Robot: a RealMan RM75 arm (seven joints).
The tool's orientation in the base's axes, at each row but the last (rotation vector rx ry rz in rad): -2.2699, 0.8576, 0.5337; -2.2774, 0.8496, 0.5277; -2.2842, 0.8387, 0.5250; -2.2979, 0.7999, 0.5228; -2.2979, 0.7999, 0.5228; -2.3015, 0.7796, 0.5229; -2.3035, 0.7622, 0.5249
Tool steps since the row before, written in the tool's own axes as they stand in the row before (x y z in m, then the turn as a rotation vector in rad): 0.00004, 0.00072, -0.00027, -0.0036, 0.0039, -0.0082; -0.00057, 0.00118, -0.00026, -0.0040, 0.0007, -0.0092; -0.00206, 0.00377, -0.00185, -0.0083, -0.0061, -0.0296; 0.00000, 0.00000, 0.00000, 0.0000, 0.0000, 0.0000; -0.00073, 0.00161, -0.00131, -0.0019, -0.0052, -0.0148; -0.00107, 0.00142, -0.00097, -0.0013, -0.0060, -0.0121; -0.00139, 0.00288, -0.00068, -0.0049, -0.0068, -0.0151
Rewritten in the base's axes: -0.00044, -0.00062, -0.00014, -0.0041, -0.0064, 0.0062; -0.00118, -0.00062, 0.00000, -0.0020, -0.0050, 0.0085; -0.00379, -0.00262, 0.00084, 0.0024, -0.0131, 0.0284; 0.00000, 0.00000, 0.00000, 0.0000, 0.0000, 0.0000; -0.00140, -0.00158, 0.00063, 0.0043, -0.0062, 0.0139; -0.00156, -0.00112, 0.00064, 0.0048, -0.0041, 0.0120; -0.00278, -0.00173, -0.00007, 0.0031, -0.0042, 0.0164
